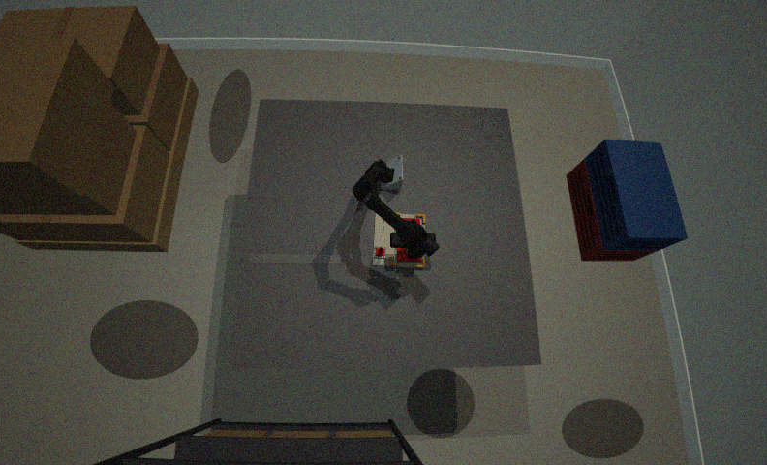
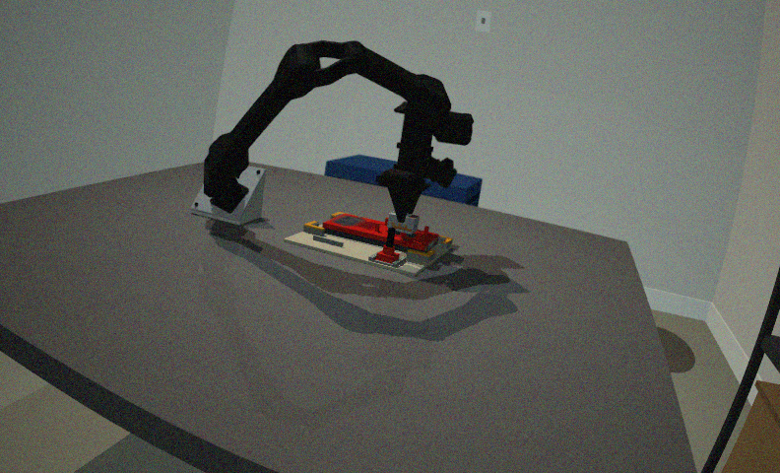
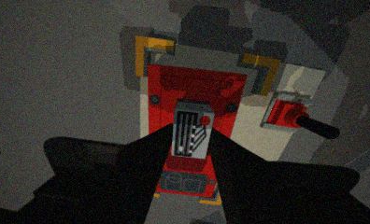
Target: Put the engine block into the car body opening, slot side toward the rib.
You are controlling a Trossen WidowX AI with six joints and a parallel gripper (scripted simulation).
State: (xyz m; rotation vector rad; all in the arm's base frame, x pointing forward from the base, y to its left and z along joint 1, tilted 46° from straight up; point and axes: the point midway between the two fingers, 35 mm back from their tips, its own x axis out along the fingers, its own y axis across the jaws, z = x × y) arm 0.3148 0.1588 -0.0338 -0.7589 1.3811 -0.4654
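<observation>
The grey engine block is 1 cm below my gripper tip. Round my gripper tip: dark post: 3 cm ahead, 12 cm to the right, 1 cm below.
</observation>
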